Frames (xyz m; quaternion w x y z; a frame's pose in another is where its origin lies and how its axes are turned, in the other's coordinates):
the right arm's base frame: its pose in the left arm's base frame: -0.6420 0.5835 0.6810 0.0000 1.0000 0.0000 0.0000
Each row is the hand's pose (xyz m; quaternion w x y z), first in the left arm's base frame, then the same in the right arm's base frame.
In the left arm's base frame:
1: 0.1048 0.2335 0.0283 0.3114 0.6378 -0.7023 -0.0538
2: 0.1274 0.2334 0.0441 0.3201 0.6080 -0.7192 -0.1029
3: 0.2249 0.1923 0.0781 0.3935 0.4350 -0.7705 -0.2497
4: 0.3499 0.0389 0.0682 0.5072 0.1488 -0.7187 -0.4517
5: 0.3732 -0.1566 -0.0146 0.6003 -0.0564 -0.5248 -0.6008
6: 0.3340 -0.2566 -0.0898 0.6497 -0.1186 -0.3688 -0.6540
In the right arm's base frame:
1: 0.7468 0.3500 0.6527 0.6378 -0.3114 -0.0538 0.7023
2: 0.7694 0.3501 0.6369 0.6080 -0.3201 -0.1029 0.7192
3: 0.8669 0.3912 0.6029 0.4350 -0.3935 -0.2497 0.7705
4: 0.9919 0.5446 0.6128 0.1488 -0.5072 -0.4517 0.7187
5: 1.0152 0.7401 0.6956 0.0564 0.6003 0.6008 -0.5248
6: 0.9760 0.8401 0.7708 0.1186 0.6497 0.6540 -0.3688

